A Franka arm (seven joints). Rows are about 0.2 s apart.
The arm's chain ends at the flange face. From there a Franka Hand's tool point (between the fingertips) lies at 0.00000 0.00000 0.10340 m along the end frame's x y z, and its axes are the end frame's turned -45 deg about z.
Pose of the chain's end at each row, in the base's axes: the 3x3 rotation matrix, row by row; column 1 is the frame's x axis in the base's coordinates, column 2 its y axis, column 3 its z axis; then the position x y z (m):
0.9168 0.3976 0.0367; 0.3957 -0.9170 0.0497; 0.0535 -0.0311 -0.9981; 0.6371 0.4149 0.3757
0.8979 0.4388 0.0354; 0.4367 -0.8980 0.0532; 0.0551 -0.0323 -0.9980; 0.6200 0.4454 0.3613
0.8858 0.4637 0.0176; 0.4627 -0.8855 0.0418; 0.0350 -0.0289 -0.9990; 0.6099 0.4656 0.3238
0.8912 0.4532 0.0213; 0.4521 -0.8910 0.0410; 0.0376 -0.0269 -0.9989; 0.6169 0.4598 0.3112
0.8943 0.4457 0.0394; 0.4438 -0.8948 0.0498; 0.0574 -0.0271 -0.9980; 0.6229 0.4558 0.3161
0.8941 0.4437 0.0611; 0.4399 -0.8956 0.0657; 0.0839 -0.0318 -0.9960; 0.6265 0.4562 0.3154
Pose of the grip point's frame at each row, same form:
0.3671 0.9294 0.0367; 0.9282 -0.3686 0.0497; 0.0598 0.0158 -0.9981; 0.6409 0.4200 0.2725
0.3246 0.9452 0.0354; 0.9438 -0.3262 0.0532; 0.0618 0.0161 -0.9980; 0.6237 0.4509 0.2581
0.2985 0.9542 0.0176; 0.9533 -0.2990 0.0418; 0.0452 0.0043 -0.9990; 0.6117 0.4699 0.2205
0.3097 0.9506 0.0213; 0.9497 -0.3103 0.0410; 0.0456 0.0076 -0.9989; 0.6191 0.4640 0.2079
0.3172 0.9475 0.0394; 0.9465 -0.3189 0.0498; 0.0598 0.0214 -0.9980; 0.6270 0.4609 0.2129
0.3185 0.9460 0.0611; 0.9443 -0.3222 0.0657; 0.0818 0.0368 -0.9960; 0.6328 0.4630 0.2124

